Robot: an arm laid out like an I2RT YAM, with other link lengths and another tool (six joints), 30 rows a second.
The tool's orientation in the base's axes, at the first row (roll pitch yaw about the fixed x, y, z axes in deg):
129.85, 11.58, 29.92
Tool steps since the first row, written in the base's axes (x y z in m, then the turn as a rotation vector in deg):
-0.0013, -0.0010, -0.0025, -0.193, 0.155, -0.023
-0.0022, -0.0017, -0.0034, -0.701, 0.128, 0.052
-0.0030, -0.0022, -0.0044, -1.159, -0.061, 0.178
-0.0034, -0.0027, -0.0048, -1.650, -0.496, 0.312
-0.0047, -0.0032, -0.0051, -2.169, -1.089, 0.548
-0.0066, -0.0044, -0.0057, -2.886, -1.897, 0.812
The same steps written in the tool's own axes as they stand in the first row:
-0.0011, -0.0020, 0.0019, -0.084, -0.179, -0.151
-0.0020, -0.0027, 0.0028, -0.543, -0.340, -0.316
-0.0027, -0.0036, 0.0036, -1.050, -0.362, -0.382
-0.0032, -0.0039, 0.0041, -1.706, -0.276, -0.282
-0.0045, -0.0044, 0.0043, -2.484, -0.050, -0.138
-0.0066, -0.0052, 0.0050, -3.540, 0.211, 0.091

